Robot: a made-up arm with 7 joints. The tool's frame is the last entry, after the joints. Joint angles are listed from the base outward. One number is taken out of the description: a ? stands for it. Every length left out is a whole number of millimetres.
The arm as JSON. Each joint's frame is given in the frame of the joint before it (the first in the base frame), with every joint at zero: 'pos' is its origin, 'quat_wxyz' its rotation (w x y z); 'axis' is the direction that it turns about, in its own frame. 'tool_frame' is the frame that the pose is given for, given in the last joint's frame.
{
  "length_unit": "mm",
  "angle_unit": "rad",
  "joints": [
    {
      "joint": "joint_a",
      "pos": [
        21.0,
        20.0,
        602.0
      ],
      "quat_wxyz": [
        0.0,
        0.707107,
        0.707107,
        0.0
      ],
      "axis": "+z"
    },
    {
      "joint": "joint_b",
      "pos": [
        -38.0,
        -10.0,
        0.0
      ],
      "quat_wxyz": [
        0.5,
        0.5,
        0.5,
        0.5
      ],
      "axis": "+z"
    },
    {
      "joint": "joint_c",
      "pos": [
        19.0,
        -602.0,
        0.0
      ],
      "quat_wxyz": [
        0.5,
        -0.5,
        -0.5,
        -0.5
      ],
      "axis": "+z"
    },
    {
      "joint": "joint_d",
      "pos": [
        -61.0,
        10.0,
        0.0
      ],
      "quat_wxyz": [
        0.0,
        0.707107,
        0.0,
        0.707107
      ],
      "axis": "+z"
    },
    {
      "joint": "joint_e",
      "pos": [
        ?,
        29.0,
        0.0
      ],
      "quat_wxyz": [
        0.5,
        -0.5,
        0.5,
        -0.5
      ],
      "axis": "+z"
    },
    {
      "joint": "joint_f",
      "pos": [
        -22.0,
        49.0,
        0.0
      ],
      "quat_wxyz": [
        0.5,
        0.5,
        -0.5,
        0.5
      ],
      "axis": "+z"
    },
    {
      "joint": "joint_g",
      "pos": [
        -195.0,
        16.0,
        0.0
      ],
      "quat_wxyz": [
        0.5,
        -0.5,
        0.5,
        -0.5
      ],
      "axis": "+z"
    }
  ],
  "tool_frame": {
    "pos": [
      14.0,
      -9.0,
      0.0
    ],
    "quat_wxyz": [
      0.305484,
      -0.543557,
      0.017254,
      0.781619
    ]
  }
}
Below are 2 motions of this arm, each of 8 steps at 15 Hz.
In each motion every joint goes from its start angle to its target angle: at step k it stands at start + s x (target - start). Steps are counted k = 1, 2, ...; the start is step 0. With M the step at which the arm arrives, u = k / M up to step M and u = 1 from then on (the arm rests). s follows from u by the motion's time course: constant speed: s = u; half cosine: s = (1 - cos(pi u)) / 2; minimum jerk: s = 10 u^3 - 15 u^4 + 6 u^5.
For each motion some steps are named. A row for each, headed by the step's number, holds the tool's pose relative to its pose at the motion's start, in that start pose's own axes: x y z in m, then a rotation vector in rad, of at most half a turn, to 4 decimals.
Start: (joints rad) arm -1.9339 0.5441 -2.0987 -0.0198 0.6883 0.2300 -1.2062
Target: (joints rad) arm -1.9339 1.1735 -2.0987 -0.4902 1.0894 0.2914 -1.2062
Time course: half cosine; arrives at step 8
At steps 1, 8:
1: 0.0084 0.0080 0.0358 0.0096 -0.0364 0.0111
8: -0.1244 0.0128 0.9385 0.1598 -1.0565 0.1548

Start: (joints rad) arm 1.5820 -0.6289 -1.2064 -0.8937 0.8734 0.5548 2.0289
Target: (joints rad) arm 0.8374 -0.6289 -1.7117 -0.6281 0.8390 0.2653 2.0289
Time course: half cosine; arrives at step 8
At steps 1, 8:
1: -0.0048 0.0130 -0.0235 0.0314 0.0224 -0.0014
8: -0.2328 0.3975 -0.3584 0.8297 0.6078 -0.2106

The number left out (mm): -460.0
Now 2 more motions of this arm.
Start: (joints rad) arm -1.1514 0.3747 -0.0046 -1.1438 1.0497 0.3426 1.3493
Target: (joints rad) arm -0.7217 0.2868 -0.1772 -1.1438 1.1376 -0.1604 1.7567
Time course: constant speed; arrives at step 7
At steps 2, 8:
2: 0.0325 -0.0554 0.0083 -0.2161 -0.1628 -0.0790
8: 0.0871 -0.1905 0.0823 -0.7696 -0.5344 -0.3125

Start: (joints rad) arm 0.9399 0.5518 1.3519 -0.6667 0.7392 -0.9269 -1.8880
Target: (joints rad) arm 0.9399 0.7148 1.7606 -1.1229 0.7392 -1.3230 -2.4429
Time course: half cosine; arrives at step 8
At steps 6, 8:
6: -0.1219 0.1872 -0.3303 0.2363 0.9044 0.2060
8: -0.1614 0.2138 -0.3754 0.2586 1.0752 0.2197

